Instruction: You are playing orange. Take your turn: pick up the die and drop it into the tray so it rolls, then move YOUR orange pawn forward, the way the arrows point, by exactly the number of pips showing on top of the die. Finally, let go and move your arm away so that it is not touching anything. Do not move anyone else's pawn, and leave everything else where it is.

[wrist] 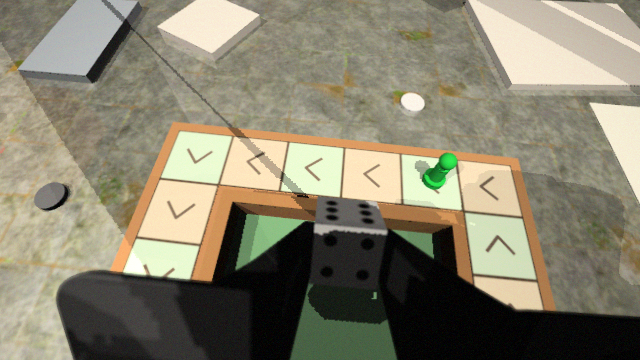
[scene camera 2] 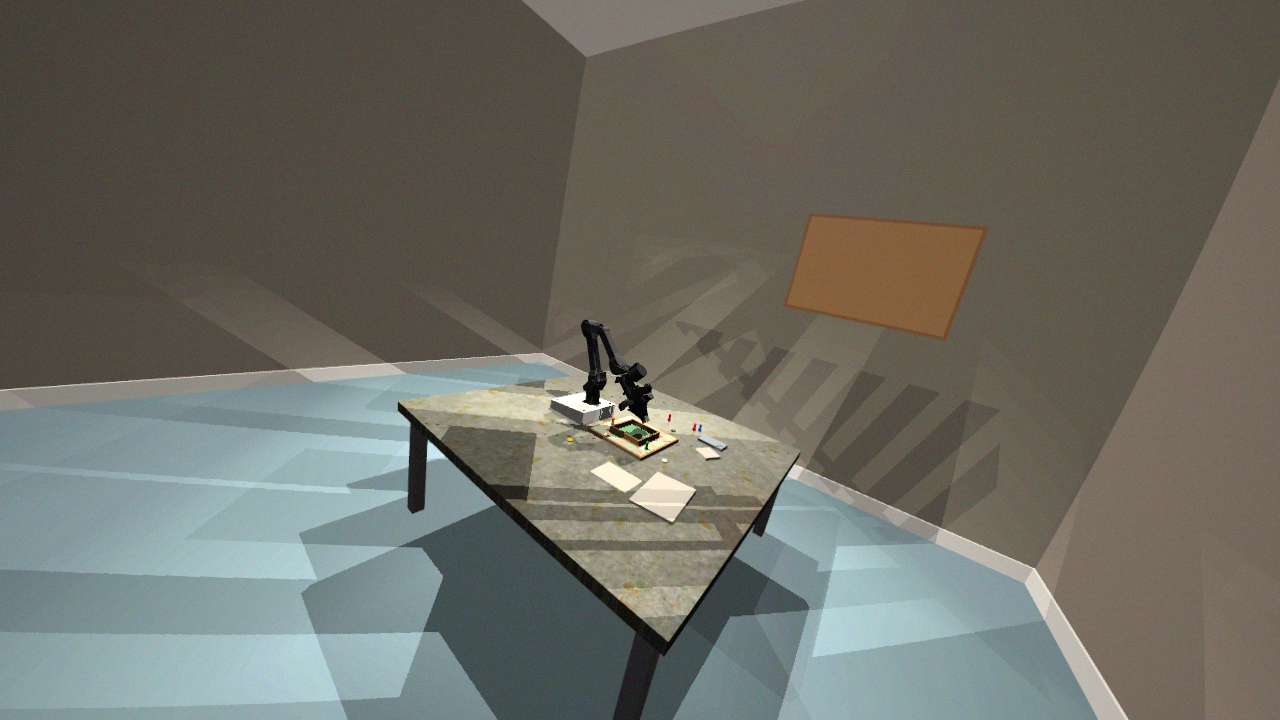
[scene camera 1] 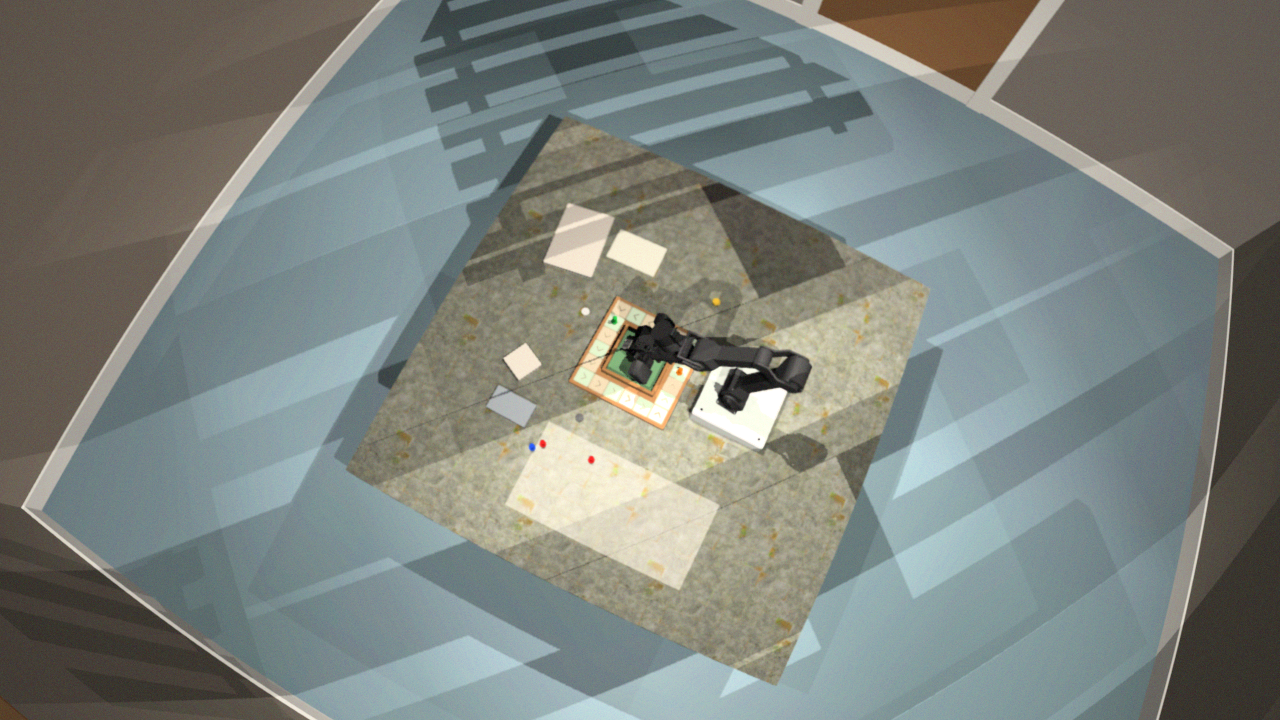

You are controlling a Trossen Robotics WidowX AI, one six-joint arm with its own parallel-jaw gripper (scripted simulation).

Observation:
In view: the gripper (scene camera 1: 629,345), a grey block (scene camera 1: 507,404), a cream block (scene camera 1: 522,361), a green pawn (wrist: 433,178) and a dark disc (wrist: 51,196).
The gripper shows as well in the wrist view (wrist: 345,235) and in scene camera 2 (scene camera 2: 645,419).

